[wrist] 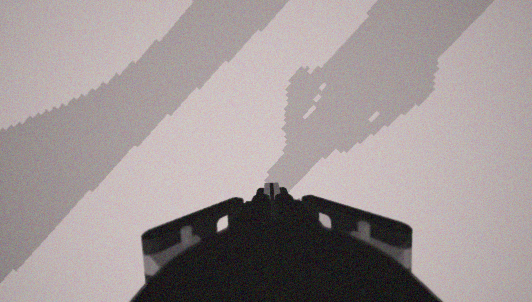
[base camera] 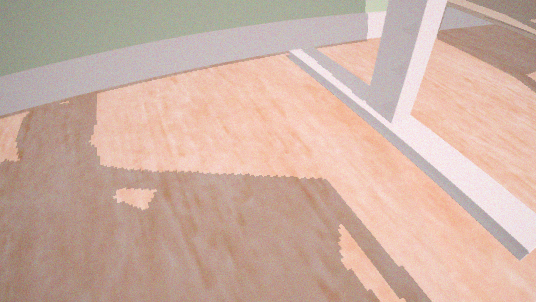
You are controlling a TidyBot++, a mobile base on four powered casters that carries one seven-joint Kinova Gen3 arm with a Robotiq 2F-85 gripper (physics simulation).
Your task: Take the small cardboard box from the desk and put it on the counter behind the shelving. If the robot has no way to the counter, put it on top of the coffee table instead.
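Frame: origin at the arm's base, x ahead, y up, z right, level; metres.
Where they show: gripper, fingertip midpoint: (wrist: 271, 192).
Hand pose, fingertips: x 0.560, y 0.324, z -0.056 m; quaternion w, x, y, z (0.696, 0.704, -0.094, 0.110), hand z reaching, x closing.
After its pixels a point has its place.
My gripper (wrist: 271, 192) @[x 0.560, y 0.324, z -0.056 m] is shut, its two fingertips together with no thing between them, at the lower middle of the wrist view. It is over a plain pale surface (wrist: 210, 130) @[x 0.523, y 0.324, z -0.133 m] crossed by grey shadows; whether this is the desk top I cannot tell for certain. A white desk-like leg with a long foot (base camera: 465, 170) stands on the floor at the right of the base camera view. The small cardboard box, the counter, the shelving and the coffee table cannot be made out in either view.
Wooden floor (base camera: 200, 125) @[x 0.570, y -0.396, z -0.151 m] with broad shadows lies before the base. A green wall (base camera: 150, 22) @[x 0.795, y -0.259, z -0.314 m] with a grey baseboard (base camera: 200, 52) @[x 0.836, y -0.355, z -0.210 m] runs across the back. The white leg's upright (base camera: 402, 60) @[x 0.583, y -0.246, z 0.214 m] rises out of view at the upper right.
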